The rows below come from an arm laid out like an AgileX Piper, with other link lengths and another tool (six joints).
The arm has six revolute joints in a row. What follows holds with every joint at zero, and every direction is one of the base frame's.
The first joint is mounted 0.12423 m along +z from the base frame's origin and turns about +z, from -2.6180 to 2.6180 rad.
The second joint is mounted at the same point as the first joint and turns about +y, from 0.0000 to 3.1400 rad.
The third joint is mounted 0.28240 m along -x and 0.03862 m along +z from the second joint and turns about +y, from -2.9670 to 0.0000 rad.
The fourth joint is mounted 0.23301 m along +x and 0.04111 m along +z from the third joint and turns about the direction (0.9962, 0, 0.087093), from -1.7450 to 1.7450 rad.
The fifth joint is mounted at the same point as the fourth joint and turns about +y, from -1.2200 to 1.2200 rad.
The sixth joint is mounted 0.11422 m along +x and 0.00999 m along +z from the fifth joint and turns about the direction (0.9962, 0, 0.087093), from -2.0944 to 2.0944 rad.
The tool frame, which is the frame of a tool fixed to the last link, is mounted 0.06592 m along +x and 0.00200 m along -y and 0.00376 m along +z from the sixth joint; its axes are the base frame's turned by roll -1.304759, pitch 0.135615 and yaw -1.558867 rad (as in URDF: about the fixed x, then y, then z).
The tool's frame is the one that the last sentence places.
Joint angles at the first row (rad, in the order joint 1, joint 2, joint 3, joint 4, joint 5, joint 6):
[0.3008 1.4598 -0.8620 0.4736 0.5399 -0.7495]
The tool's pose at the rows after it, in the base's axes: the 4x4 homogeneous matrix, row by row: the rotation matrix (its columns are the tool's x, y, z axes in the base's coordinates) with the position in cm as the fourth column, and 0 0 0 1 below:
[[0.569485 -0.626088 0.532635 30.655], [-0.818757 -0.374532 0.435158 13.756], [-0.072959 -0.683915 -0.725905 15.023], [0 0 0 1]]
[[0.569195 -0.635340 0.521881 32.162], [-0.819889 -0.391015 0.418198 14.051], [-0.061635 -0.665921 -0.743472 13.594], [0 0 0 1]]
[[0.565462 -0.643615 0.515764 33.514], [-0.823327 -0.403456 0.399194 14.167], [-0.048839 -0.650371 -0.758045 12.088], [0 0 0 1]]
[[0.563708 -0.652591 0.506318 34.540], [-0.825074 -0.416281 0.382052 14.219], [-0.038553 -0.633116 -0.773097 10.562], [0 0 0 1]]
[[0.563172 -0.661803 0.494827 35.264], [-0.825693 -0.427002 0.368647 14.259], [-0.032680 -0.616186 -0.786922 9.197], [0 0 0 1]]
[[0.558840 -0.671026 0.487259 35.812], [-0.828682 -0.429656 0.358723 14.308], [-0.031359 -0.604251 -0.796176 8.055], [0 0 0 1]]
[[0.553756 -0.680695 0.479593 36.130], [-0.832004 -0.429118 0.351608 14.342], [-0.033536 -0.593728 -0.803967 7.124], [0 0 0 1]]
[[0.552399 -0.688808 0.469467 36.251], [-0.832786 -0.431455 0.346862 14.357], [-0.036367 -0.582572 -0.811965 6.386], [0 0 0 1]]
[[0.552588 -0.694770 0.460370 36.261], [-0.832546 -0.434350 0.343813 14.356], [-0.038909 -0.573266 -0.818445 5.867], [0 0 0 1]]
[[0.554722 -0.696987 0.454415 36.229], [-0.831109 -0.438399 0.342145 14.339], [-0.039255 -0.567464 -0.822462 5.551], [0 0 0 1]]
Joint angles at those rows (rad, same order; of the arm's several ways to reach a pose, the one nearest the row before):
[0.3120 1.5461 -0.9106 0.4503 0.5235 -0.7453]
[0.3155 1.6271 -0.9519 0.4315 0.5013 -0.7397]
[0.3158 1.7007 -0.9853 0.4130 0.4742 -0.7331]
[0.3158 1.7658 -1.0118 0.3961 0.4519 -0.7277]
[0.3158 1.8198 -1.0332 0.3831 0.4368 -0.7234]
[0.3159 1.8632 -1.0489 0.3784 0.4216 -0.7194]
[0.3159 1.8958 -1.0588 0.3783 0.4109 -0.7163]
[0.3159 1.9195 -1.0650 0.3783 0.4071 -0.7162]
[0.3159 1.9350 -1.0681 0.3783 0.4064 -0.7172]
[0.3158 1.9434 -1.0682 0.3783 0.4055 -0.7206]

